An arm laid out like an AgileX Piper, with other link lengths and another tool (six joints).
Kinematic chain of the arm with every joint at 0, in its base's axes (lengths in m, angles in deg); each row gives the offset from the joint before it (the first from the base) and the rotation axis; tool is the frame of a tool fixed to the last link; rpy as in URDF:
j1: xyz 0 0 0.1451 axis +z
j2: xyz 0 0 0 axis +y
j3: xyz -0.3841 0 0.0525 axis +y
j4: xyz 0.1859 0 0.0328 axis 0.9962 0 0.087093
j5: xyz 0 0 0 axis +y
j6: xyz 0.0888 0 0.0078 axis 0.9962 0 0.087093
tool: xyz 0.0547 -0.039 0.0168 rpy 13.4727 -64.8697 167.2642
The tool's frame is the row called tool.
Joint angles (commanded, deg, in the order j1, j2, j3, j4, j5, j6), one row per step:
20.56, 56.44, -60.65, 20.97, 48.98, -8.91
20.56, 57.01, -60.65, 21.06, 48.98, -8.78
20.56, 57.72, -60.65, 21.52, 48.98, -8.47
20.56, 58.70, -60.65, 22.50, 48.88, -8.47
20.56, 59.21, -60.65, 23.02, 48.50, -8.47
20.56, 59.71, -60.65, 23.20, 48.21, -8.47
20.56, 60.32, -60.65, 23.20, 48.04, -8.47
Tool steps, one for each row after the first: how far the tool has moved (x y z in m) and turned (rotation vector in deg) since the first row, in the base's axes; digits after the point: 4 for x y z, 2 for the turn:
0.0028, 0.0012, -0.0015, -0.04, 0.63, -0.06
0.0059, 0.0032, -0.0034, 0.33, 1.62, -0.18
0.0104, 0.0067, -0.0057, 0.93, 2.79, -0.09
0.0132, 0.0085, -0.0063, 1.37, 3.13, -0.16
0.0160, 0.0097, -0.0071, 1.47, 3.41, -0.26
0.0193, 0.0108, -0.0084, 1.32, 3.84, -0.33

